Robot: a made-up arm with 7 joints.
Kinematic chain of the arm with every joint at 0, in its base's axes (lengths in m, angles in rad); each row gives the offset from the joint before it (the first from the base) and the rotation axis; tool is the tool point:
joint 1: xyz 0 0.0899 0 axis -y
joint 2: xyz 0 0.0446 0 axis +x
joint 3: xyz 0 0 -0.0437 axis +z
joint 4: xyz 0 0 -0.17 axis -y
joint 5: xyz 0 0 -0.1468 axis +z
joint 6: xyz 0 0 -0.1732 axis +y
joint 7: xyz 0 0 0 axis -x
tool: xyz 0 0 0
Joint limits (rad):
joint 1: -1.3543..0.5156
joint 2: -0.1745..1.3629
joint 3: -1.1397..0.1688
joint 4: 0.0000..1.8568
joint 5: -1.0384..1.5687
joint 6: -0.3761..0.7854
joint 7: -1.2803..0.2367
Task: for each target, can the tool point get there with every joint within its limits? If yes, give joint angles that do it. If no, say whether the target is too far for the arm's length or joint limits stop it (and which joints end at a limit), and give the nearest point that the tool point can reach.
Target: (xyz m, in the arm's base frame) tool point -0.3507 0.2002 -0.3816
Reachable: yes | joints -0.8840 0.3390 -0.9814 0.4209 -0.7743 -0.1295 -1.1312
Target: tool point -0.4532 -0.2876 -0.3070
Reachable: no: too far | nearest point -0.3500 -0.1336 -0.2371 | short by 0.198 m
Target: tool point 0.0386 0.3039 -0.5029
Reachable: yes | joints -0.0238 0.3217 0.0407 0.1589 -0.3038 0.5760 -0.7112
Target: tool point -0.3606 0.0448 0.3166
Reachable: no: joint limits stop it (at a limit: joint 1, joint 2, joint 4) | nearest point -0.5133 0.0418 -0.1129 | short by 0.456 m
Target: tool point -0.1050 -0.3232 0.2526
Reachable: no: joint limits stop it (at a limit: joint 1, joint 2, joint 3, joint 4) | nearest point 0.1477 -0.1616 -0.0004 | short by 0.392 m
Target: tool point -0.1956 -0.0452 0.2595
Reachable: no: joint limits stop it (at a limit: joint 1, joint 3, joint 4) | nearest point -0.1516 -0.1092 -0.1647 | short by 0.431 m
